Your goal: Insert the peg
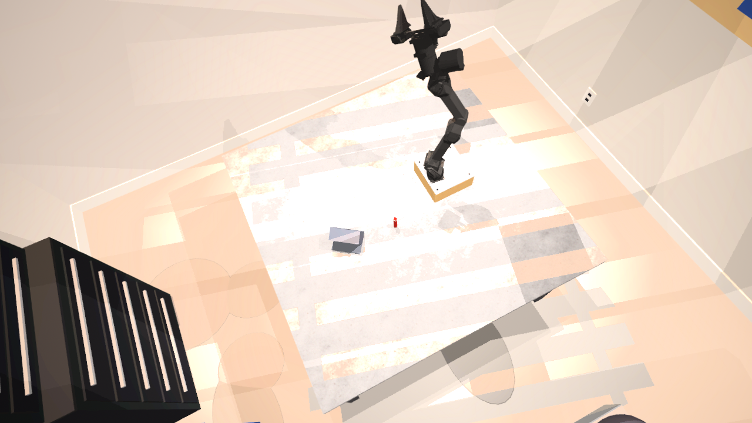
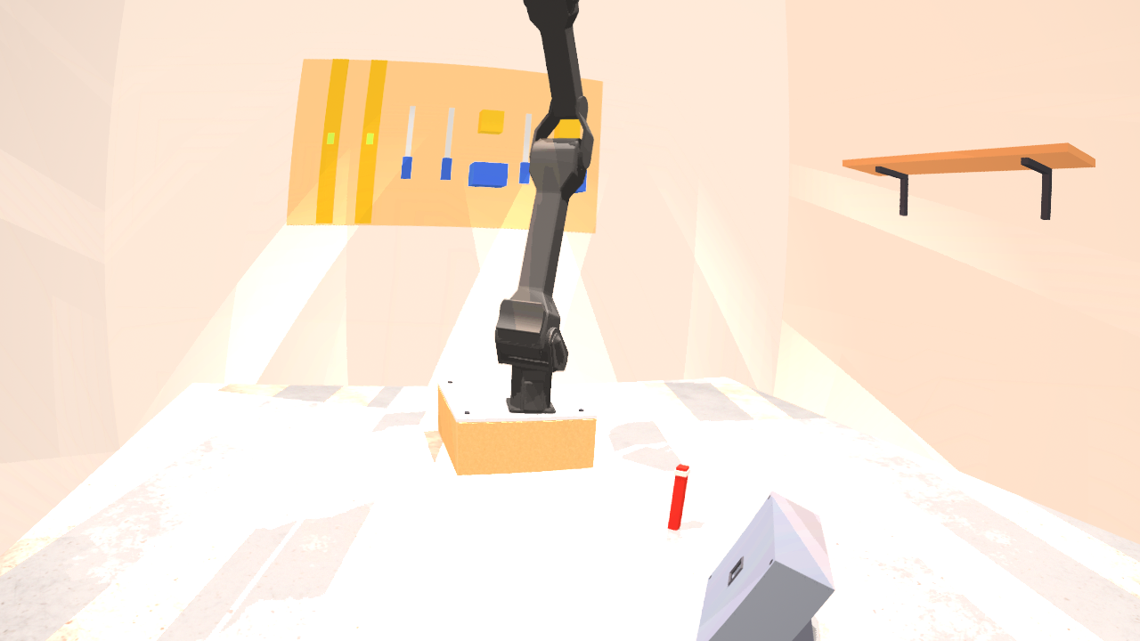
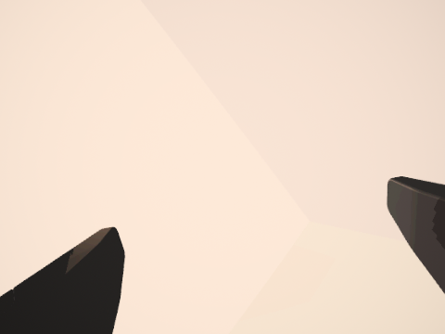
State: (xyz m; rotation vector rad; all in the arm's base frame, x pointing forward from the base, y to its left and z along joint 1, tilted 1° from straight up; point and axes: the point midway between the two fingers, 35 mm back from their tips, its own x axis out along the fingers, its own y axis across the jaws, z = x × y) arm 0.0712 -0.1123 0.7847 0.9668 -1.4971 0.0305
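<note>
Right now my gripper tip is 150 mm short of the red square peg, 260 mm to the right of it and 840 mm above it. From my gripper tip the other things lie so: sloped panel 370 mm ahead, 260 mm to the left, 840 mm below.
</note>
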